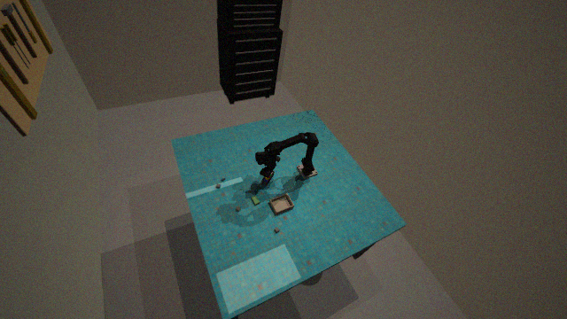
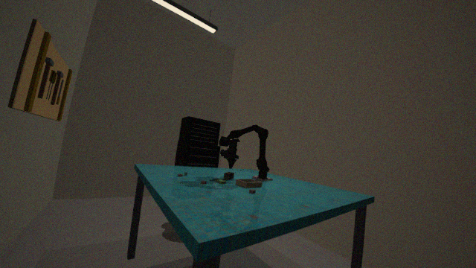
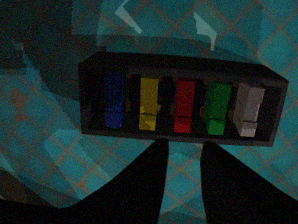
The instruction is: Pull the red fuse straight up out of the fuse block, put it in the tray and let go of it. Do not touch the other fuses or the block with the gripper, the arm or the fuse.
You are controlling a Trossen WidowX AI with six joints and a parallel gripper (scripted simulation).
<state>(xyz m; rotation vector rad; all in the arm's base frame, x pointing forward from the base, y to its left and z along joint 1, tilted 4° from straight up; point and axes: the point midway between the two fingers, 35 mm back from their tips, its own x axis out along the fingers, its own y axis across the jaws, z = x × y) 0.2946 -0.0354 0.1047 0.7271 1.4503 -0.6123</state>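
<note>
Now: the red fuse 50 mm below my gripper tip. The rest, counted from my gripper tip: tray: 220 mm to the left, 70 mm below, 10 mm behind.
</note>
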